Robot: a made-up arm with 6 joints. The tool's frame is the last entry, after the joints.
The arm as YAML. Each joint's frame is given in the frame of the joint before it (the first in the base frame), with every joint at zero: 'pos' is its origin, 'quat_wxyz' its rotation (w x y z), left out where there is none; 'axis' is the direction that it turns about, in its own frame. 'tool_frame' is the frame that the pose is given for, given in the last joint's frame.
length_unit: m
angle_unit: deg
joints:
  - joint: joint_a
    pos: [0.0, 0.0, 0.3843]
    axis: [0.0, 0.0, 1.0]
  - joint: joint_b
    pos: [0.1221, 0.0, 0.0]
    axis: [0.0, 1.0, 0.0]
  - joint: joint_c
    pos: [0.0, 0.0, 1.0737]
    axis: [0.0, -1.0, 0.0]
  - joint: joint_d
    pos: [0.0, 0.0, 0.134]
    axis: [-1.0, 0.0, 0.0]
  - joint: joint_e
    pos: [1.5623, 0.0, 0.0]
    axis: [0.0, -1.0, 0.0]
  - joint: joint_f
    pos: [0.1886, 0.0, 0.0]
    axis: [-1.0, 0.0, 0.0]
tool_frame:
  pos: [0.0, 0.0, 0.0]
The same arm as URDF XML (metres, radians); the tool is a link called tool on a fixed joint. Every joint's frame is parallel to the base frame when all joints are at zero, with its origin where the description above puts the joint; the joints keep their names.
<robot name="arm">
  <joint name="joint_a" type="continuous">
    <parent link="base_link"/>
    <child link="link1"/>
    <origin xyz="0 0 0.3843"/>
    <axis xyz="0 0 1"/>
  </joint>
  <joint name="joint_b" type="continuous">
    <parent link="link1"/>
    <child link="link2"/>
    <origin xyz="0.1221 0 0"/>
    <axis xyz="0 1 0"/>
  </joint>
  <joint name="joint_c" type="continuous">
    <parent link="link2"/>
    <child link="link3"/>
    <origin xyz="0 0 1.0737"/>
    <axis xyz="0 -1 0"/>
  </joint>
  <joint name="joint_d" type="continuous">
    <parent link="link3"/>
    <child link="link4"/>
    <origin xyz="0 0 0.134"/>
    <axis xyz="-1 0 0"/>
  </joint>
  <joint name="joint_e" type="continuous">
    <parent link="link4"/>
    <child link="link5"/>
    <origin xyz="1.5623 0 0"/>
    <axis xyz="0 -1 0"/>
  </joint>
  <joint name="joint_f" type="continuous">
    <parent link="link5"/>
    <child link="link6"/>
    <origin xyz="0.1886 0 0"/>
    <axis xyz="-1 0 0"/>
  </joint>
  <joint name="tool_fixed" type="fixed">
    <parent link="link6"/>
    <child link="tool"/>
    <origin xyz="0 0 0"/>
  </joint>
  <link name="base_link"/>
  <link name="link1"/>
  <link name="link2"/>
  <link name="link3"/>
  <link name="link4"/>
  <link name="link5"/>
  <link name="link6"/>
  <link name="tool"/>
</robot>

